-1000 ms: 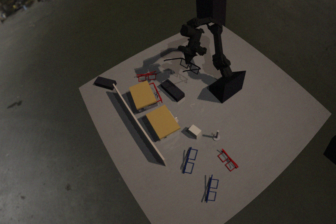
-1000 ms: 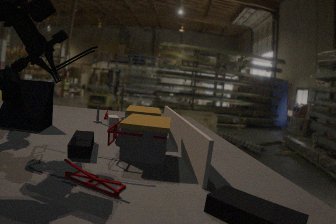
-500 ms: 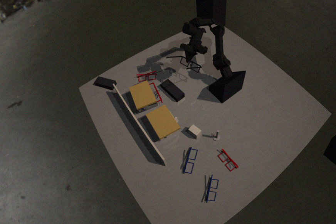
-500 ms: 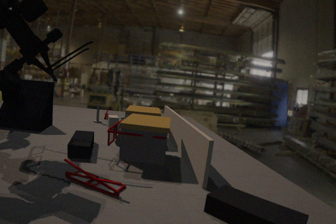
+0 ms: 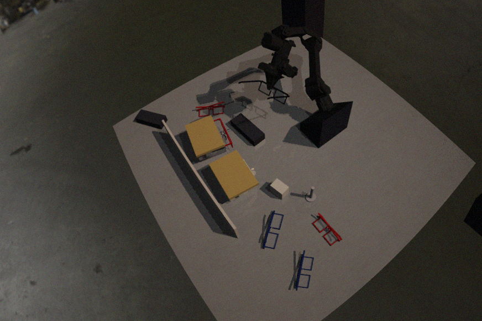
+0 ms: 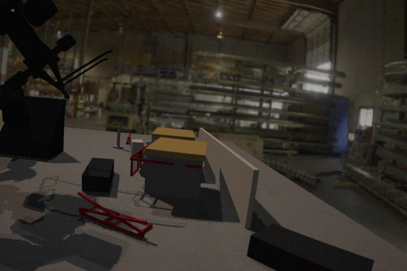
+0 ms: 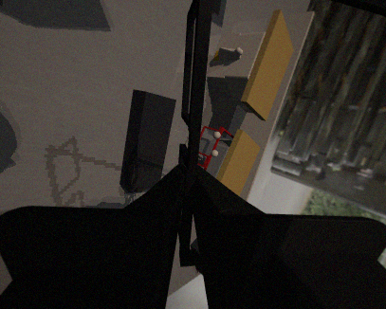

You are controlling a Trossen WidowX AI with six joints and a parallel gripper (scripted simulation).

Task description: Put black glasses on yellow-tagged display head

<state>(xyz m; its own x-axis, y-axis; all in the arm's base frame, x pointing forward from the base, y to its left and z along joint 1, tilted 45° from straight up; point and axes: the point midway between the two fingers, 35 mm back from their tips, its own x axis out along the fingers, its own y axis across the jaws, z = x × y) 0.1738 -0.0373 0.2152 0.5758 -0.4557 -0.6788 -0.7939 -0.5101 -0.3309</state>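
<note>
My gripper tip is 290 mm short of the display head, 150 mm above it and 140 mm to the right of it. Round my gripper tip: grey post stand: 380 mm to the left, 180 mm below, 140 mm ahead; then white block: 270 mm to the left, 210 mm ahead, 180 mm below; then white board: 410 mm ahead, 150 mm below, 10 mm to the left.
</note>
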